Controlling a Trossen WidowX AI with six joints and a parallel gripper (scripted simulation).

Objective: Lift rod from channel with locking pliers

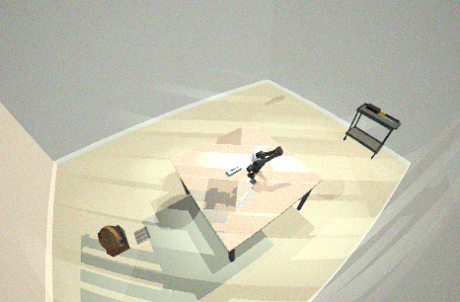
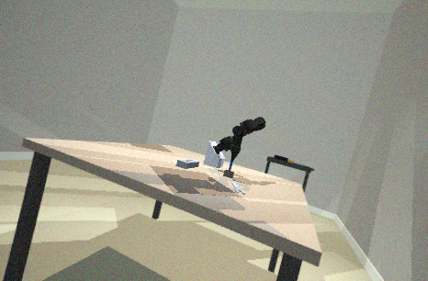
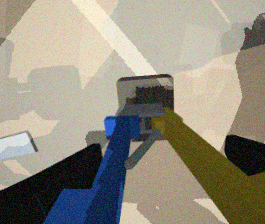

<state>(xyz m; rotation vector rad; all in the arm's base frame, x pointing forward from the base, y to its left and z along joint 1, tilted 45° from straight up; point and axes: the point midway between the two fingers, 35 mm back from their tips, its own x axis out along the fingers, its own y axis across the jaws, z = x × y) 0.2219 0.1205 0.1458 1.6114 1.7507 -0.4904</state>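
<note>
Right now my gripper tip is 10 mm short of the holster and 90 mm above it. Round my gripper tip: grey link bar: 10 mm ahead; then channel block: 80 mm ahead, 250 mm to the right, 80 mm below; then yellow handle: 20 mm behind.
</note>
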